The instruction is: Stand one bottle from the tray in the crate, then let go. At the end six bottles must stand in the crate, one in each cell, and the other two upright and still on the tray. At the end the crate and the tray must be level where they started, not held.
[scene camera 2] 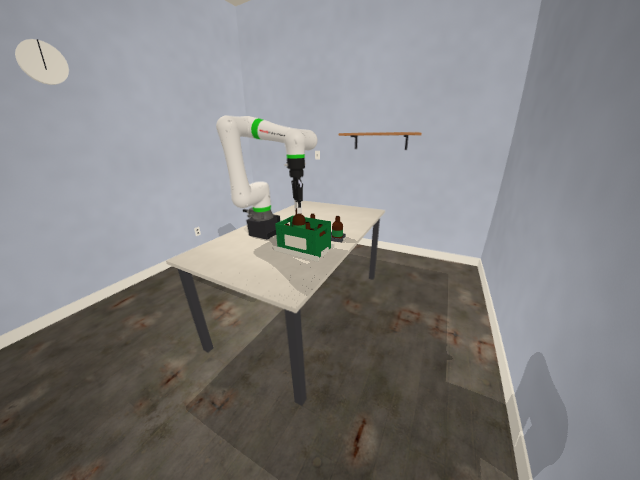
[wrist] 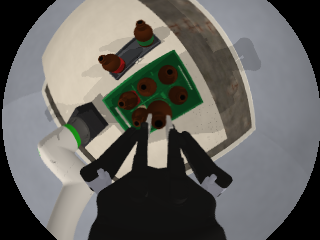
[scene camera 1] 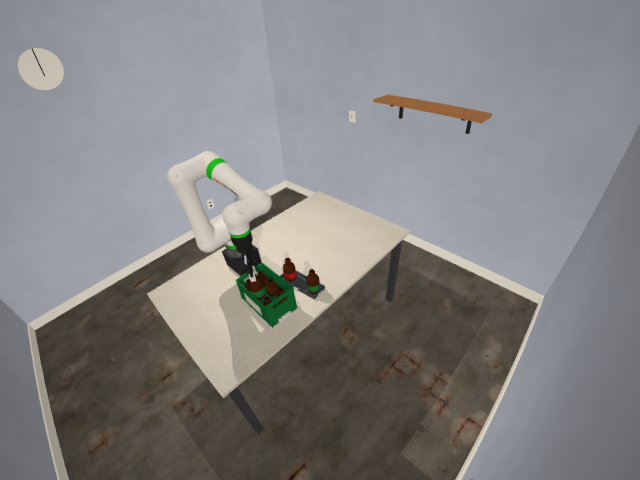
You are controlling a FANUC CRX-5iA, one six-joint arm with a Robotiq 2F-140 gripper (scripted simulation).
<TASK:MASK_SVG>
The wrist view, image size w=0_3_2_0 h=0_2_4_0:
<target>gripper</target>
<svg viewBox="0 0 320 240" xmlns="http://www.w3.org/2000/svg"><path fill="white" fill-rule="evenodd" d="M80 170L83 180L97 194L98 212L91 226L88 240L227 240L224 229L215 218L215 199L232 183L232 177L213 162L189 132L182 131L182 133L179 133L175 129L174 124L172 124L170 115L166 115L165 125L167 141L169 140L167 167L155 168L148 166L148 140L152 114L148 114L146 122L140 123L139 130L136 130L134 127L128 128L98 159ZM181 150L201 186L186 175ZM138 141L131 171L112 183L111 179L115 177L136 144L136 141Z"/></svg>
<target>green crate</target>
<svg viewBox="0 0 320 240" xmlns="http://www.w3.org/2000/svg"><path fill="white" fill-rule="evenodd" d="M175 50L162 55L135 72L102 100L125 131L129 127L116 111L116 107L130 126L139 130L140 127L133 125L133 110L140 105L145 105L147 108L155 98L164 98L168 102L172 110L171 121L203 103L196 85ZM134 89L141 99L138 104L139 106L131 110L120 108L118 106L120 95ZM170 87L176 85L184 87L188 92L187 101L181 105L173 104L167 97L167 91ZM142 78L149 77L157 83L157 91L153 96L144 97L139 94L137 83ZM161 66L171 65L176 68L178 78L175 83L170 86L160 83L158 71Z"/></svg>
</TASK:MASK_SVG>
